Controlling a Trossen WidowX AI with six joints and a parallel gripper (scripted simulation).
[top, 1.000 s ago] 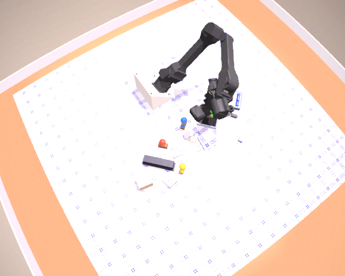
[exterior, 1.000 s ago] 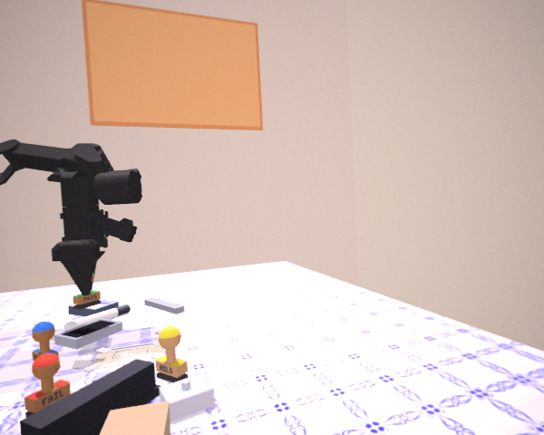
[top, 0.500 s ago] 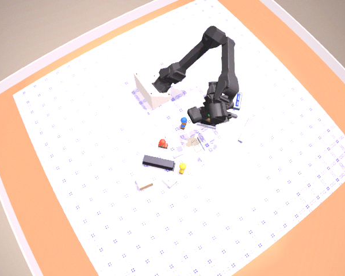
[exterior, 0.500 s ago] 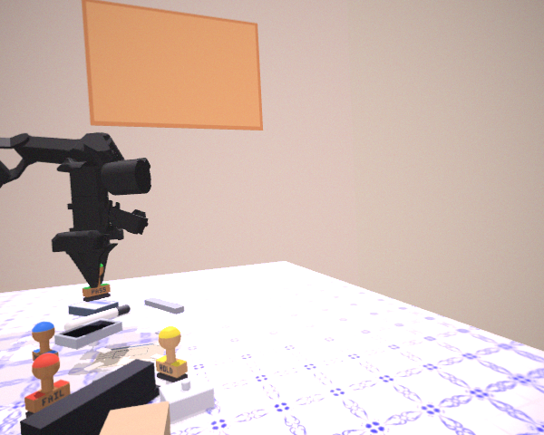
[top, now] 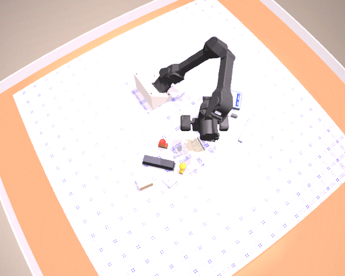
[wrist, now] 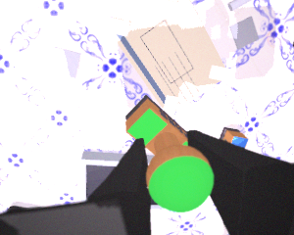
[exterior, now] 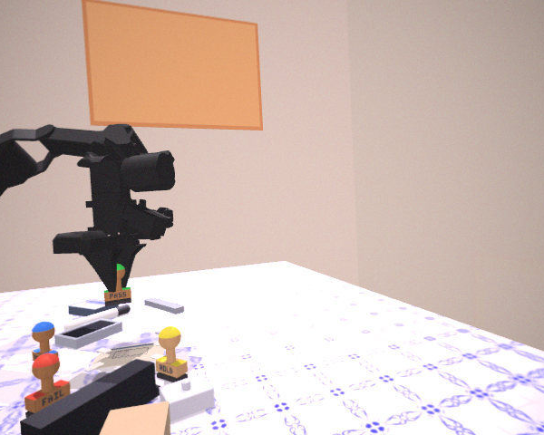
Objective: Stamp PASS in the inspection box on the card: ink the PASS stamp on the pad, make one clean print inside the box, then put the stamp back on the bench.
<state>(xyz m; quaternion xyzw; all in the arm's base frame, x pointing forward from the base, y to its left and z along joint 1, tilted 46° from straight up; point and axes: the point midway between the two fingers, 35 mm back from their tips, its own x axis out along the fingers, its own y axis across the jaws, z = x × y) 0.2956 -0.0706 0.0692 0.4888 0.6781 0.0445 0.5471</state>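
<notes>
Now: gripper tip 10 mm short of the beige card, 40 mm to the left of it and 100 mm above it. The rest, counted from my gripper tip: yellow hold stamp 60 mm ahead, 150 mm to the right, 70 mm below; then blue-knob stamp 100 mm behind, 20 mm to the right, 70 mm below; then ink pad tray 50 mm behind, 80 mm to the left, 90 mm below.
</notes>
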